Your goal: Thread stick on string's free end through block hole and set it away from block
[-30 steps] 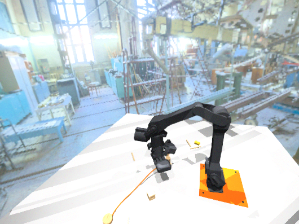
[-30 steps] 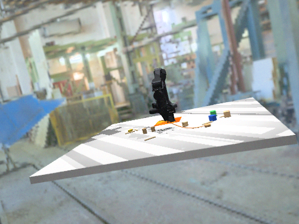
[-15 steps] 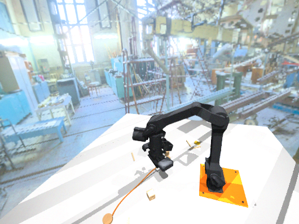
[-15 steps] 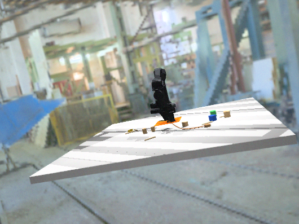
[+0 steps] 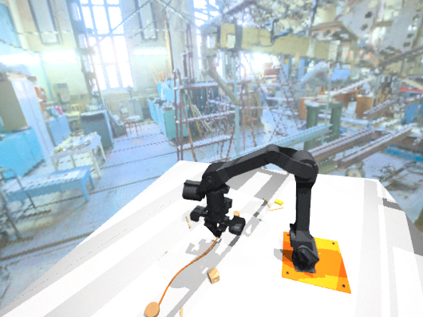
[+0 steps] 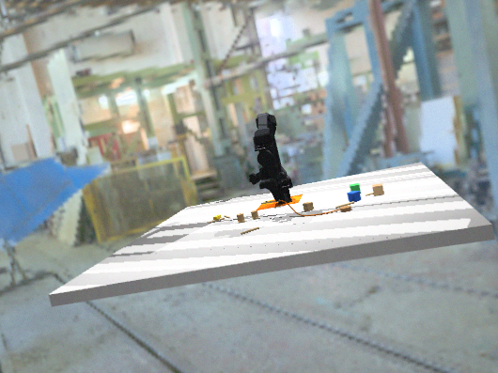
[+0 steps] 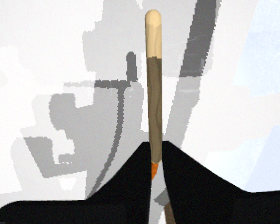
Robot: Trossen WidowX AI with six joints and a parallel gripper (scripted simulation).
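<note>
My gripper tip is 2 cm to the left of the thin wooden stick. From my gripper tip the other things lie so: blue cube: 29 cm to the left, 4 cm below; then green cube: 32 cm to the left, 14 cm behind, 4 cm below; then round wooden button: 24 cm to the left, 14 cm ahead, 5 cm below.
</note>
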